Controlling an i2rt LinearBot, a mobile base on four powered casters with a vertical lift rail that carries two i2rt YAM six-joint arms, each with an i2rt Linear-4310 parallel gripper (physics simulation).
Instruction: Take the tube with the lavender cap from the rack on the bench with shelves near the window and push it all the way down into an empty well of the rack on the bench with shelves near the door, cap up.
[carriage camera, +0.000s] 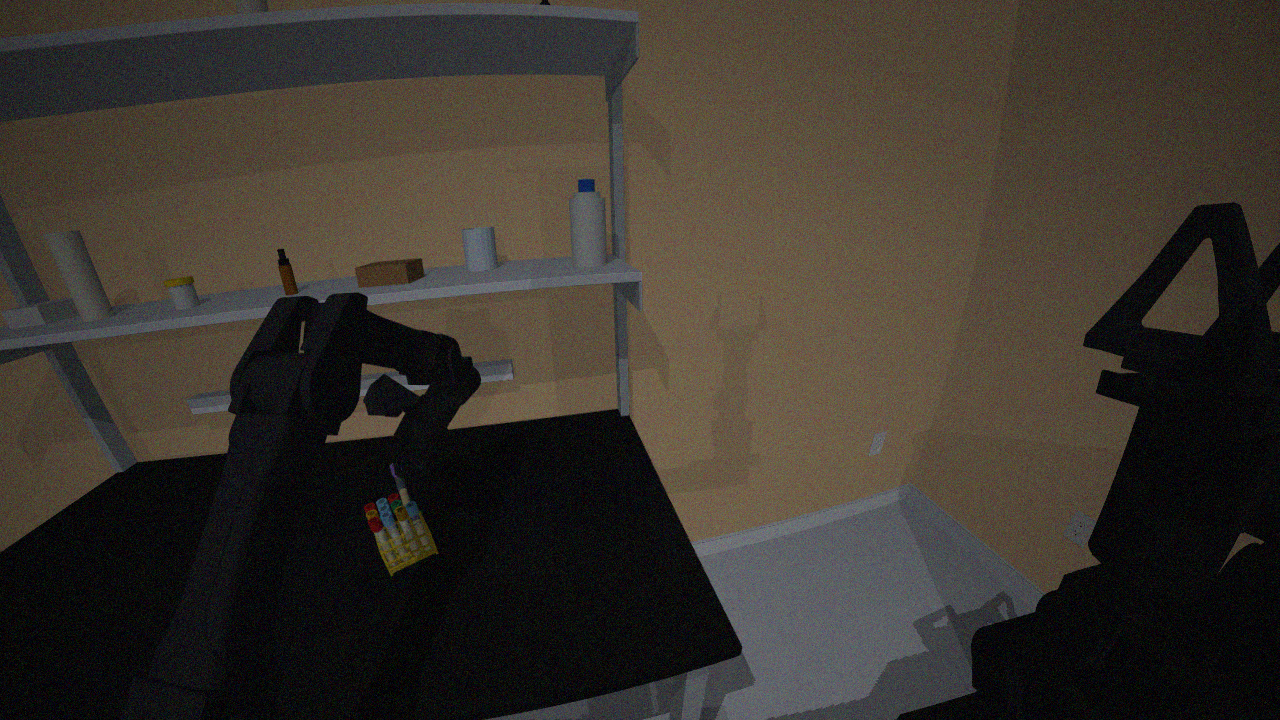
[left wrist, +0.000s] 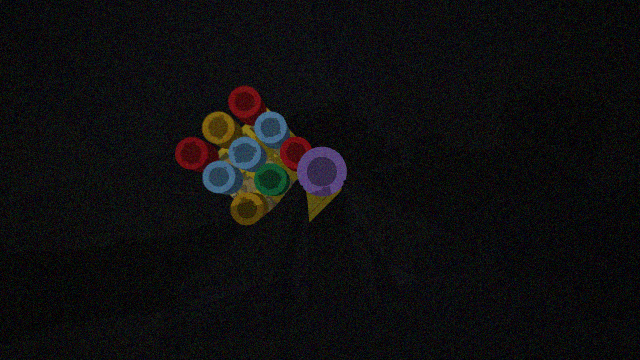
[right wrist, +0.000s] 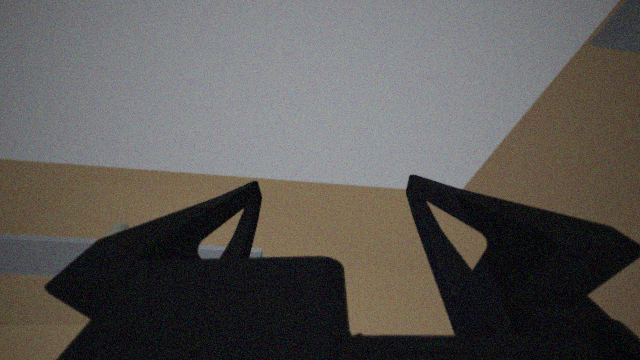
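Observation:
The tube with the lavender cap (carriage camera: 395, 469) (left wrist: 322, 171) is upright, cap up, at the back right corner of a yellow rack (carriage camera: 413, 563) (left wrist: 314, 207). Its cap stands higher than the rack's other caps; whether its lower end is inside a well cannot be told. My left gripper (carriage camera: 399, 476) is shut on this tube; its dark fingers barely show against the black bench. The rack holds several tubes with red, blue, yellow and green caps. My right gripper (right wrist: 332, 186) is open and empty, raised at the right of the carriage view, away from the bench.
The rack stands on a black bench top (carriage camera: 554, 573). Behind it, a grey shelf (carriage camera: 528, 279) bears a white bottle with a blue cap (carriage camera: 588, 228), a pale cup (carriage camera: 479, 248), a brown box (carriage camera: 390, 272) and an amber bottle (carriage camera: 286, 275). Floor lies right of the bench.

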